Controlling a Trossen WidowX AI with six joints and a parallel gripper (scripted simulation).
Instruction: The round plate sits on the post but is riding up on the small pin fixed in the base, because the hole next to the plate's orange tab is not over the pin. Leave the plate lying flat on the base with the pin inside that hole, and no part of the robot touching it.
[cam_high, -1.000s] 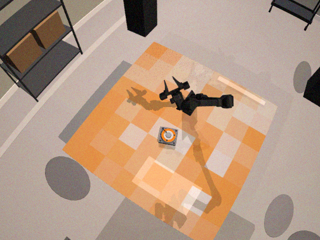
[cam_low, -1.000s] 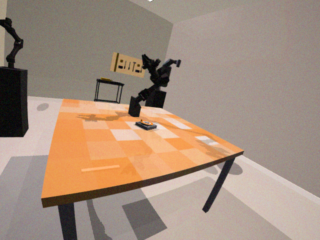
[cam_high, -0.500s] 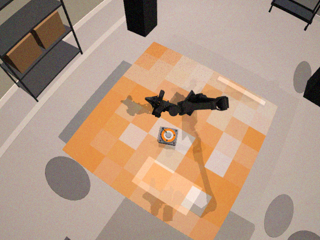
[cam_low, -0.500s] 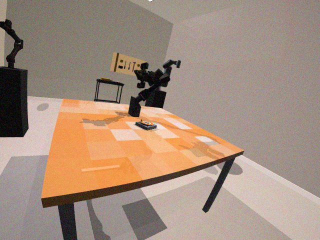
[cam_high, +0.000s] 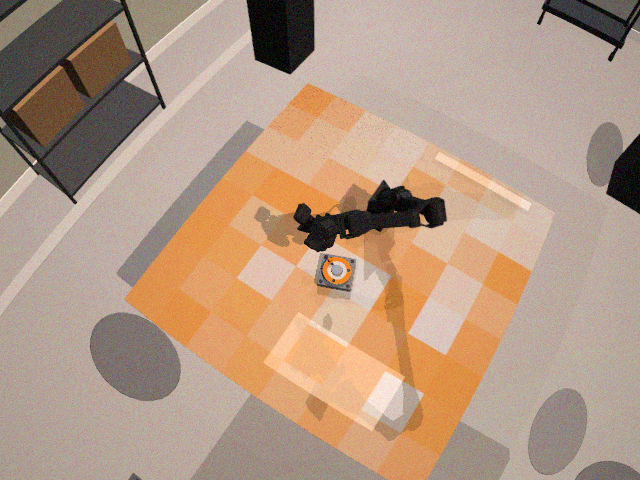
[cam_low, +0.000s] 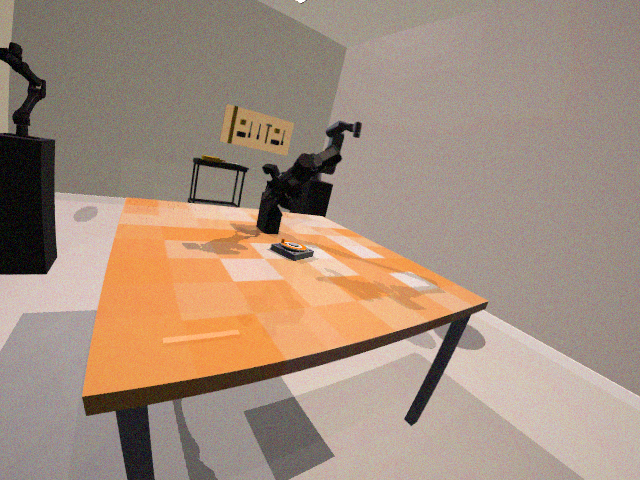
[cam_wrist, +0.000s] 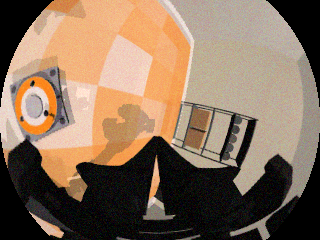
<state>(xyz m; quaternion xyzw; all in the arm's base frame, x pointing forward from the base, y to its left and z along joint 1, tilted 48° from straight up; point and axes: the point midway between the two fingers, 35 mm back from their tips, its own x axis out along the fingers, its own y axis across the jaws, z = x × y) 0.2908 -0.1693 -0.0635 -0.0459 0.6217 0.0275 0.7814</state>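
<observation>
My gripper tip is 14 cm to the right of the round plate and 16 cm above it. Round my gripper tip: square grey base 16 cm to the left, 17 cm below.
</observation>
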